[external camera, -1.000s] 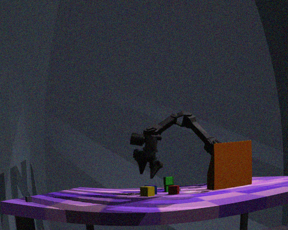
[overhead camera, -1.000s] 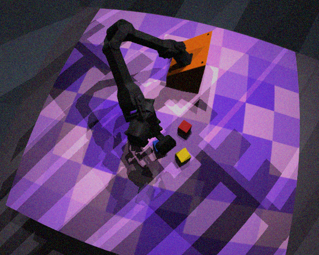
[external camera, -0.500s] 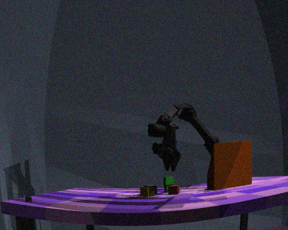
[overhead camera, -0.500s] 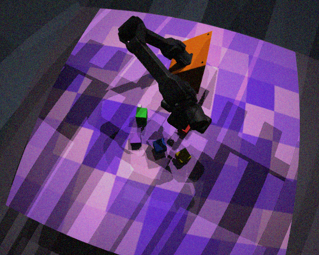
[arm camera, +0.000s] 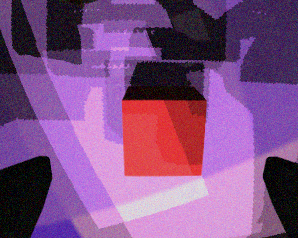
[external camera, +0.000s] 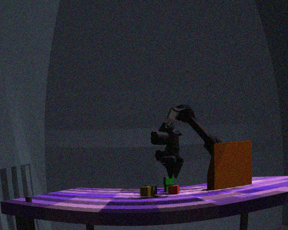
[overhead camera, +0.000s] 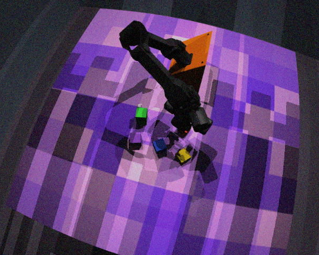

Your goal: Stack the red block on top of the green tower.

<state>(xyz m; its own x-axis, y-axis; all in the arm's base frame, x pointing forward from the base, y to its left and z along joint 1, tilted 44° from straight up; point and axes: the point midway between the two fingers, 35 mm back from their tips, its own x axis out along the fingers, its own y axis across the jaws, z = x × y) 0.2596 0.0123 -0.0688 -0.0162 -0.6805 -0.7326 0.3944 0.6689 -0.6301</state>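
The red block lies 6 cm below my gripper tip. Also, from my gripper tip: yellow block 12 cm ahead, 6 cm below, 2 cm to the left; blue block 10 cm ahead, 8 cm to the right, 6 cm below; purple block 19 cm to the right, 10 cm ahead, 6 cm below.
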